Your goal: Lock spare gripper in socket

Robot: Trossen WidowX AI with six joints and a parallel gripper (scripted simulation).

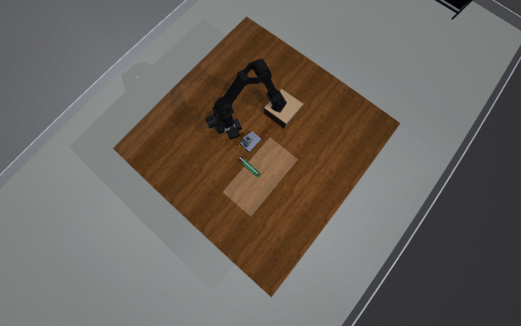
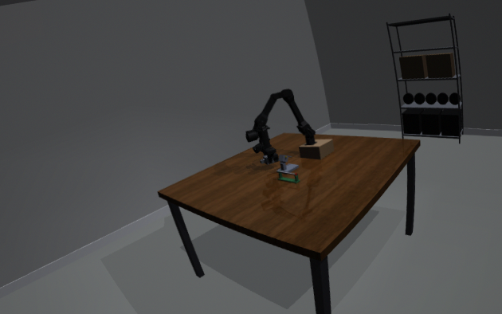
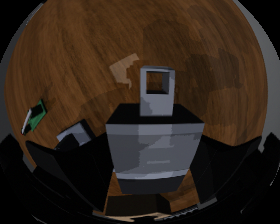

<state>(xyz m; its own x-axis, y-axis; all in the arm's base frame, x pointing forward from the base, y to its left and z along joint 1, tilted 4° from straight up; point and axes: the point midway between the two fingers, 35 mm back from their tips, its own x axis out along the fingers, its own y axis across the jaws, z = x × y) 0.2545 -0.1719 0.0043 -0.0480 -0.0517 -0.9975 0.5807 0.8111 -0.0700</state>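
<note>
Right now the spare gripper is 10 mm above my gripper tip. The rest, counted from my gripper tip: green rack (140 mm ahead, 220 mm to the left, 30 mm below); grey mount (10 mm ahead, 130 mm to the left).
</note>
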